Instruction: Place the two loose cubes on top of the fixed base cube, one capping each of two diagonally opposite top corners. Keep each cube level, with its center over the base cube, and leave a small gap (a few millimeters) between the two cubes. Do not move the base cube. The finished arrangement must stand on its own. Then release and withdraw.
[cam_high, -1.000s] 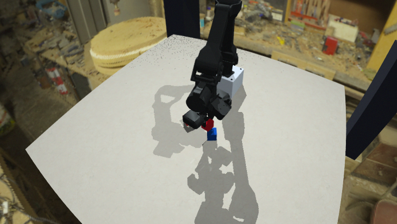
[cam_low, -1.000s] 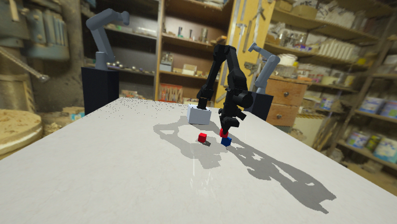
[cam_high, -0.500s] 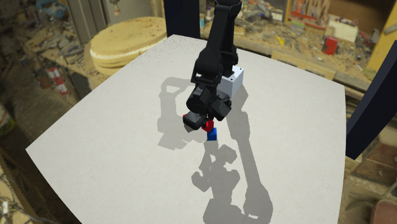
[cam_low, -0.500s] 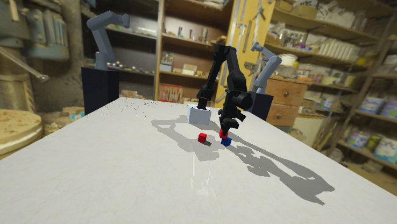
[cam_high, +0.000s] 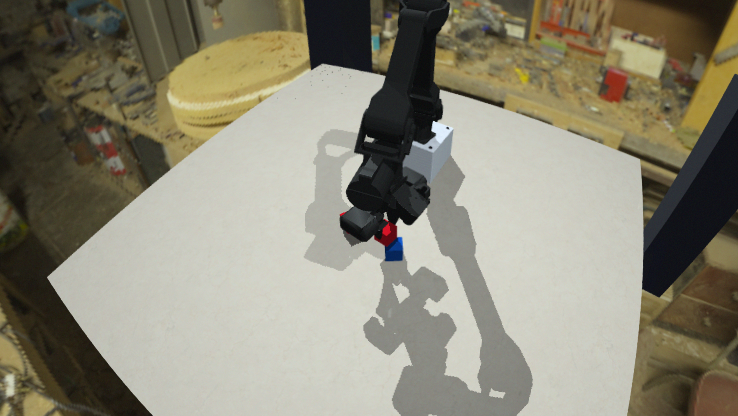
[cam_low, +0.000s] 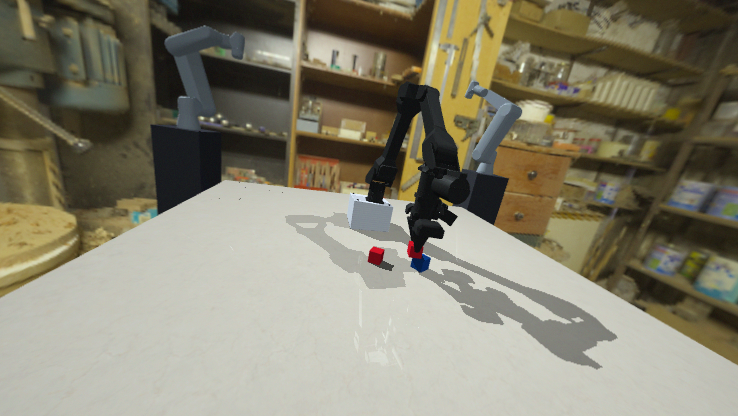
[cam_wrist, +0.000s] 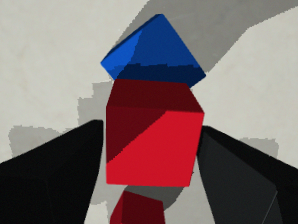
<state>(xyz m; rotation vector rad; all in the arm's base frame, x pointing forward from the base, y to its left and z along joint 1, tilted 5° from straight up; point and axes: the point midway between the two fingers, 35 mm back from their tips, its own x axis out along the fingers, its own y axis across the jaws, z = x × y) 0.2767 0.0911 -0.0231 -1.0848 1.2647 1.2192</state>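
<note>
The blue cube lies 40 mm below my gripper tip and 20 mm to the left of it.
</note>
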